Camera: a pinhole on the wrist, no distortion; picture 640 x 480 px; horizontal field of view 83.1 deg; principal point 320.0 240.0 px. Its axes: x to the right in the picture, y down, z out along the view. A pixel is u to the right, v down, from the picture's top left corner.
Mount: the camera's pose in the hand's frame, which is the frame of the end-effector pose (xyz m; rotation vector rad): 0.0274 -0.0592 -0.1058 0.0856 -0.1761 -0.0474
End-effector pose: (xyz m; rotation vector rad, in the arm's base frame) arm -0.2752 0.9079 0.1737 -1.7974 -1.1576 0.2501
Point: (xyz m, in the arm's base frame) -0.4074 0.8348 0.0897
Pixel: 64 349
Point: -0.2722 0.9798 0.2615
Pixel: 620 221
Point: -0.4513 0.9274 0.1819
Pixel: 228 181
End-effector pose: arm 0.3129 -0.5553 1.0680 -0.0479 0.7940 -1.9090
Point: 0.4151 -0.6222 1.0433
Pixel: outside the picture
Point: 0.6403 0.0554 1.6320
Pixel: outside the picture
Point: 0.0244 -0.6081 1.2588
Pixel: outside the picture
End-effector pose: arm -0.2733 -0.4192 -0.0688 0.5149 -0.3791 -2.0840
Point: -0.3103 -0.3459 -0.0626
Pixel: 200 255
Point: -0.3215 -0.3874 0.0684
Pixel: 292 369
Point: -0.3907 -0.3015 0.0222
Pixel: 262 204
